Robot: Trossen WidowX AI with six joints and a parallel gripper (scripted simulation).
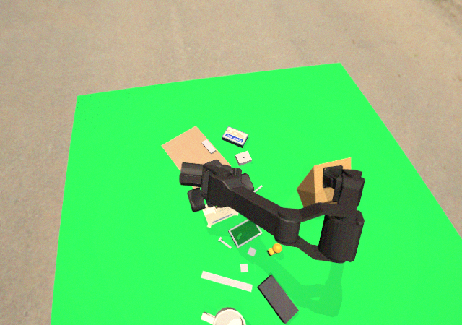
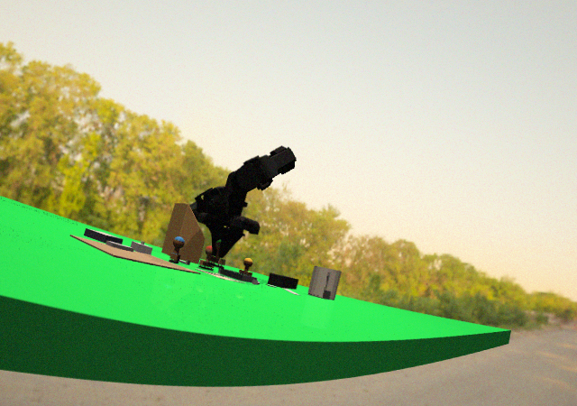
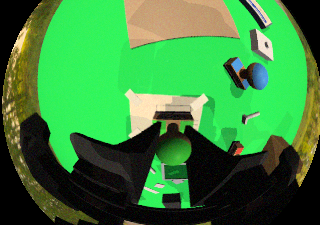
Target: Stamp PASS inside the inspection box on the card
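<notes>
My gripper tip is now 10 mm short of the card, 20 mm to the right of it and 50 mm above it. The rest, counted from my gripper tip: blue-knobbed stamp 70 mm behind, 80 mm to the right, 20 mm below; then green-knobbed stamp right at my gripper tip; then ink pad 60 mm behind, 100 mm to the left, 40 mm below.
</notes>
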